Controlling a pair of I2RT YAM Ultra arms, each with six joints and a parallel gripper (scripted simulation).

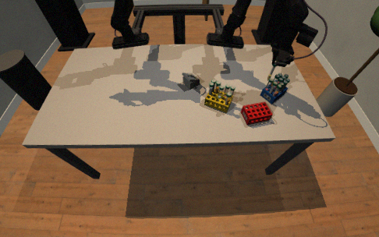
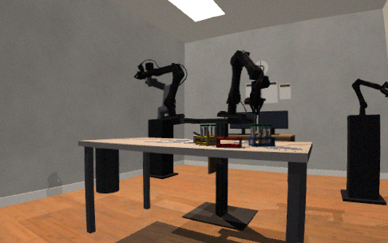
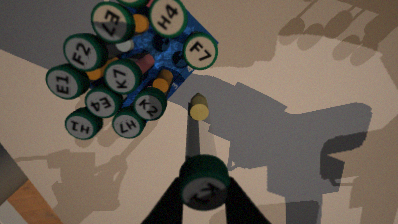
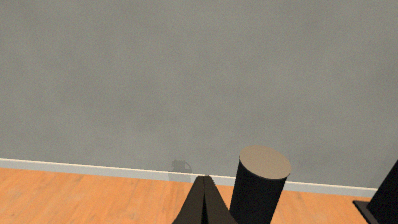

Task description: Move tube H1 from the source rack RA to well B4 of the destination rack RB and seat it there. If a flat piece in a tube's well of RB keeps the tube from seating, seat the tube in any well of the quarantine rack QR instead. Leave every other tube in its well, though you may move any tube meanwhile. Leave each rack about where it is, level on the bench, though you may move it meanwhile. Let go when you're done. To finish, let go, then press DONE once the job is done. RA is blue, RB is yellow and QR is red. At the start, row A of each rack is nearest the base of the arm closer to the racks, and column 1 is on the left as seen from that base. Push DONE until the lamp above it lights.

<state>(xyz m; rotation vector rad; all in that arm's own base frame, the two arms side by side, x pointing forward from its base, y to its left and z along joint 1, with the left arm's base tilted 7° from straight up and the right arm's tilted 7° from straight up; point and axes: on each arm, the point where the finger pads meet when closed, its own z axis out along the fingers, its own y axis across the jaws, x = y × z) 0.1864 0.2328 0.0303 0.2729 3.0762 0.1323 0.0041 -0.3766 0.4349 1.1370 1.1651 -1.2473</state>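
Note:
Now: left hand 200 mm short of the red rack QR, 170 mm above it and 90 mm to the left of it. Also, from my left hand: blue rack RA 170 mm below, 50 mm to the left, 40 mm ahead; then tube 120 mm below, 90 mm to the left, 20 mm ahead; then yellow rack RB 280 mm to the right, 170 mm below, 110 mm ahead.

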